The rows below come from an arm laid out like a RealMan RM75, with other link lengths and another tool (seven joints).
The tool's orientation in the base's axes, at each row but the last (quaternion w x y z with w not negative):
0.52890 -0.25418 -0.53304 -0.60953
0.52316 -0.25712 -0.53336 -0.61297
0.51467 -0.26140 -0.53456 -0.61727
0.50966 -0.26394 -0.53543 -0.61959
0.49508 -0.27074 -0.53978 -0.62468
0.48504 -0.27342 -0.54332 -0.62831
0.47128 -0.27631 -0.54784 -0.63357
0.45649 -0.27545 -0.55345 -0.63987
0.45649 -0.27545 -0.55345 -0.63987
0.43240 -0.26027 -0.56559 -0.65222
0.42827 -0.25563 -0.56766 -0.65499
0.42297 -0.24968 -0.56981 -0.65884
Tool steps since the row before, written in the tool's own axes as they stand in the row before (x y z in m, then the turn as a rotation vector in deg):
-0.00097 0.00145 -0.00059 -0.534 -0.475 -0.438
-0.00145 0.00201 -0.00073 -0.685 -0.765 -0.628
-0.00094 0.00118 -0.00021 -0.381 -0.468 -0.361
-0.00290 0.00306 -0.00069 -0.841 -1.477 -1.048
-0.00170 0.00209 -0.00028 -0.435 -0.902 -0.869
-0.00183 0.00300 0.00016 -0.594 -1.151 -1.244
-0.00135 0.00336 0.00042 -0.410 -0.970 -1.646
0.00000 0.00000 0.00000 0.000 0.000 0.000
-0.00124 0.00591 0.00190 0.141 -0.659 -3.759
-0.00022 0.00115 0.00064 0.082 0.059 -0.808
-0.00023 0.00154 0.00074 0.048 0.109 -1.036
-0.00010 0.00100 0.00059 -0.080 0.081 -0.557
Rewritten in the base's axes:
0.00178 0.00001 -0.00047 -0.157 -0.263 -0.780
0.00248 0.00009 -0.00071 -0.328 -0.417 -1.080
0.00144 0.00026 -0.00042 -0.219 -0.247 -0.621
0.00394 0.00065 -0.00152 -0.834 -0.821 -1.618
0.00258 0.00044 -0.00071 -0.493 -0.743 -0.981
0.00339 0.00091 -0.00030 -0.590 -1.064 -1.321
0.00350 0.00095 0.00039 -0.434 -1.494 -1.183
0.00000 0.00000 0.00000 0.000 0.000 0.000
0.00550 0.00234 0.00208 -0.072 -3.666 -1.066
0.00100 0.00069 0.00055 0.131 -0.799 -0.083
0.00131 0.00079 0.00079 0.225 -1.009 -0.136
0.00080 0.00060 0.00059 0.195 -0.513 -0.147

